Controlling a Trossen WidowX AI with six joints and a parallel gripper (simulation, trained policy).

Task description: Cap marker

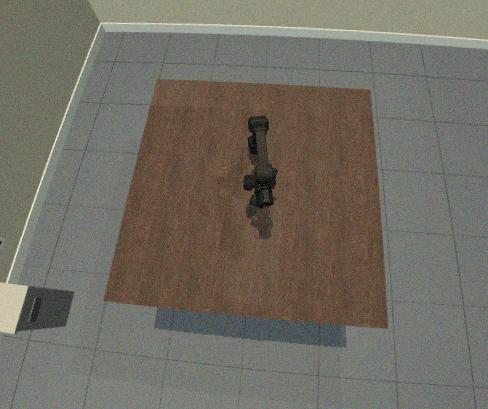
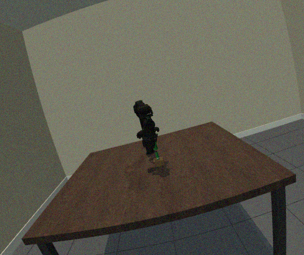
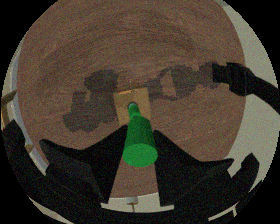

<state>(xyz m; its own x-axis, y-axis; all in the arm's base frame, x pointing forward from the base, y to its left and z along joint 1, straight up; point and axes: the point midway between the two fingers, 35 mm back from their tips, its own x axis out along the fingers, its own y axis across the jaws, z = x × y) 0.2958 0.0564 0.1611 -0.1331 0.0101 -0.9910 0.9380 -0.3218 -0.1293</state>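
Now: the green marker 50 mm below my gripper tip. Round my gripper tip: green cap (10 mm above); then tan holder block (110 mm below).
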